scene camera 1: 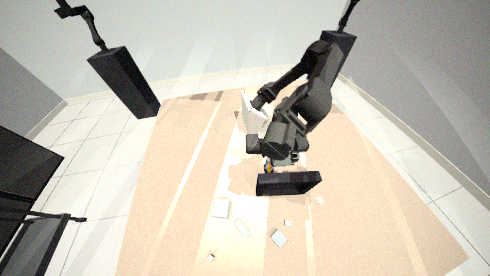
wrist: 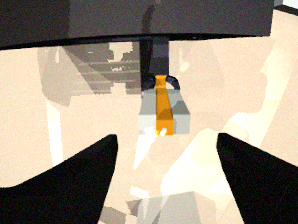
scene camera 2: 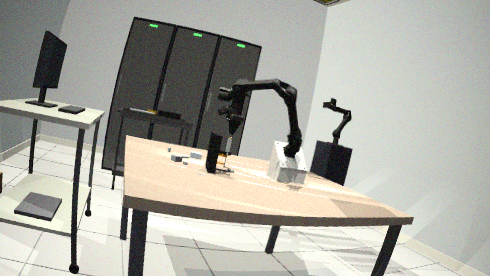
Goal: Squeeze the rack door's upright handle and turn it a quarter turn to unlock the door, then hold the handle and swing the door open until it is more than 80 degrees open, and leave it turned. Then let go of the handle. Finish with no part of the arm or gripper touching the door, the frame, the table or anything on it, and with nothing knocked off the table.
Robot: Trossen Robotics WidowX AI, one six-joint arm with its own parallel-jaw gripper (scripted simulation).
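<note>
There's a dark rack (scene camera 1: 309, 179) here, and you get the rack in the wrist view (wrist: 29, 29) too. As for the gripper (scene camera 1: 272, 156), it's open and holding nothing, and the wrist view (wrist: 167, 140) has it as well.
</note>
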